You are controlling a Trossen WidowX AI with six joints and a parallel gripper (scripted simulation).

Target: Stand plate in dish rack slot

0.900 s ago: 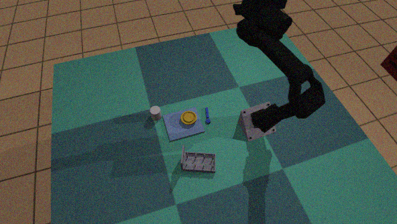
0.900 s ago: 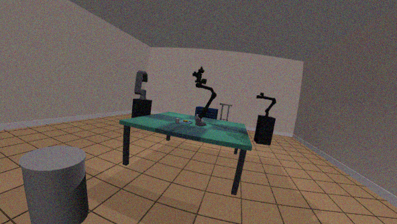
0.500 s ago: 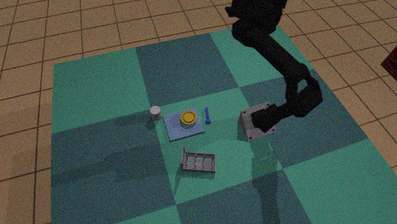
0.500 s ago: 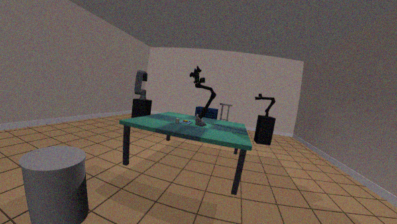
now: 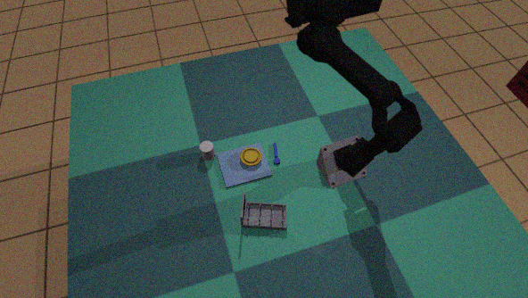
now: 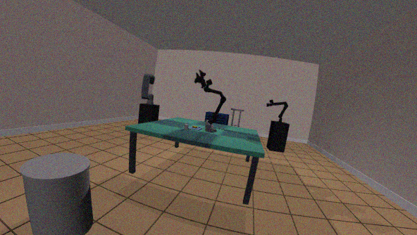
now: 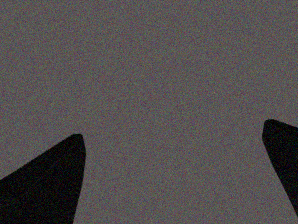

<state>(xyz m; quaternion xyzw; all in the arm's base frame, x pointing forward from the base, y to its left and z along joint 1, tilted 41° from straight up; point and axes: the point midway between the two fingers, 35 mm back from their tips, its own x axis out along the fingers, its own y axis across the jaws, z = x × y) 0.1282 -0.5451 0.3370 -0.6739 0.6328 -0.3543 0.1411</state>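
My gripper tip is now 11 cm short of the yellow plate, 8 cm to the right of it and 67 cm above it. Round my gripper tip: blue spoon (3 cm ahead, 10 cm to the left, 68 cm below); blue mat (14 cm ahead, 9 cm to the left, 68 cm below); cup (23 cm ahead, 66 cm below).
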